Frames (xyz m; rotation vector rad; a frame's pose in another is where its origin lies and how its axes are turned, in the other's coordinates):
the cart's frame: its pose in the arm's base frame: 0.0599 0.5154 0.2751 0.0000 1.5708 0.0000
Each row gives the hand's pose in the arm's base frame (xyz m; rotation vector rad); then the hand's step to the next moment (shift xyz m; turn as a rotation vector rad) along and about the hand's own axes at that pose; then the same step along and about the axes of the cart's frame.
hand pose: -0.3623 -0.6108 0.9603 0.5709 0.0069 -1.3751
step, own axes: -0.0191 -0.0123 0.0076 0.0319 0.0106 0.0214
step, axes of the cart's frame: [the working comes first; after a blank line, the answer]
step, axes of the arm's base frame: -0.0179 0.0136 0.0082 0.0098 -0.0367 0.0120

-0.0082 0.0136 -0.0179 -0.0120 -0.0367 0.0098
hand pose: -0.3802 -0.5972 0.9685 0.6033 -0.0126 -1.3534
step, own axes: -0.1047 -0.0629 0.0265 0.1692 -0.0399 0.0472
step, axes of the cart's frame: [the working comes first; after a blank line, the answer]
step, axes of the arm's base frame: -0.0913 0.0794 0.0311 -0.0120 -0.1768 -0.0323

-0.0311 0.0794 -0.0913 0.0323 -0.1768 -0.0120
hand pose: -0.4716 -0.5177 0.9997 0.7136 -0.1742 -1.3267
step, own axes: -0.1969 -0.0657 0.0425 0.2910 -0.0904 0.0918
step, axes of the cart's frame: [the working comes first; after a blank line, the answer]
step, axes of the arm's base frame: -0.1274 0.1618 0.0500 -0.0439 -0.3095 -0.0596

-0.0500 0.1618 -0.1274 0.0596 -0.3095 -0.0439
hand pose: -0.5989 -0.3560 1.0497 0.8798 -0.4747 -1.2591
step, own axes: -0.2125 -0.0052 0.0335 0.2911 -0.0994 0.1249
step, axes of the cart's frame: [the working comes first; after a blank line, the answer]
step, axes of the arm's base frame: -0.0861 0.1913 0.0477 -0.0738 -0.3203 -0.0468

-0.0477 0.1913 -0.0861 0.0468 -0.3203 -0.0738
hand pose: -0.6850 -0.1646 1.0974 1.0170 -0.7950 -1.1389
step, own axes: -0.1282 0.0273 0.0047 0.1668 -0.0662 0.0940
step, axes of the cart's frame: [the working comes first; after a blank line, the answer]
step, axes of the arm's base frame: -0.0272 0.1256 0.0263 -0.0658 -0.1896 -0.0275

-0.0263 0.1256 -0.0272 0.0275 -0.1896 -0.0658
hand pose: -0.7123 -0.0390 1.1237 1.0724 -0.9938 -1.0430
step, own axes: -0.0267 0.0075 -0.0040 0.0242 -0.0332 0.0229
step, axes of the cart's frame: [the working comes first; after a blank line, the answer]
step, axes of the arm's base frame: -0.0006 0.0278 0.0035 -0.0223 -0.0328 -0.0253

-0.0035 0.0278 -0.0006 0.0253 -0.0328 -0.0223
